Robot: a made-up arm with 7 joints.
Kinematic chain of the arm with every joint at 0, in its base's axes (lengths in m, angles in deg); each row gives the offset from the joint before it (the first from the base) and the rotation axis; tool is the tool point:
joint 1: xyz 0 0 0.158 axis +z
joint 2: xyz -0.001 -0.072 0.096 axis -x
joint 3: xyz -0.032 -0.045 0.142 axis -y
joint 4: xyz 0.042 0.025 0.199 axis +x
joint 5: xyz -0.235 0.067 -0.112 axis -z
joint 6: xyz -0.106 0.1 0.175 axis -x
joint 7: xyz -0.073 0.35 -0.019 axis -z
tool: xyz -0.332 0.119 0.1
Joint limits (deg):
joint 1: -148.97..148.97
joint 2: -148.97..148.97
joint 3: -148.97..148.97
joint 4: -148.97..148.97
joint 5: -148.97..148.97
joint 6: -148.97..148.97
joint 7: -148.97..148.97
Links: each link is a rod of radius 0.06 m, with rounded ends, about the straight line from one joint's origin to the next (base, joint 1, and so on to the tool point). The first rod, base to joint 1, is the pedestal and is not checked.
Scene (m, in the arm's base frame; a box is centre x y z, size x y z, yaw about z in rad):
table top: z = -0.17
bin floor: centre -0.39 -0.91 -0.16 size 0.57 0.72 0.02 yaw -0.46
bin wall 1: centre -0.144 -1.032 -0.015 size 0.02 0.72 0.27 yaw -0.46
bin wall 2: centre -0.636 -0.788 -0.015 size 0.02 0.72 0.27 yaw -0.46
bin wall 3: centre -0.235 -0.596 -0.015 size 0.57 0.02 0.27 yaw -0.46
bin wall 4: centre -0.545 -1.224 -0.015 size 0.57 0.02 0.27 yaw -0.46
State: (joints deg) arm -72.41 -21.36 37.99 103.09 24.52 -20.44 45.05
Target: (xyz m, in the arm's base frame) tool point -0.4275 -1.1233 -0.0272
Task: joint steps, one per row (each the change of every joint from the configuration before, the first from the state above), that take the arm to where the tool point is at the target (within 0.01 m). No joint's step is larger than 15 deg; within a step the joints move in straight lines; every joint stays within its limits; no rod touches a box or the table.
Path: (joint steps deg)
1: 12.73 -7.16 -7.93 1.90 5.15 0.57 2.56
2: 12.74 -7.16 -7.93 1.90 5.16 0.57 2.56
3: 12.73 -7.16 -7.92 1.90 5.15 0.57 2.56
4: 12.73 -7.16 -7.93 1.90 5.16 0.57 2.56
5: 2.87 -8.11 -1.33 1.50 -4.53 -2.26 -2.54
6: 2.87 -8.10 -1.33 1.51 -4.53 -2.25 -2.53

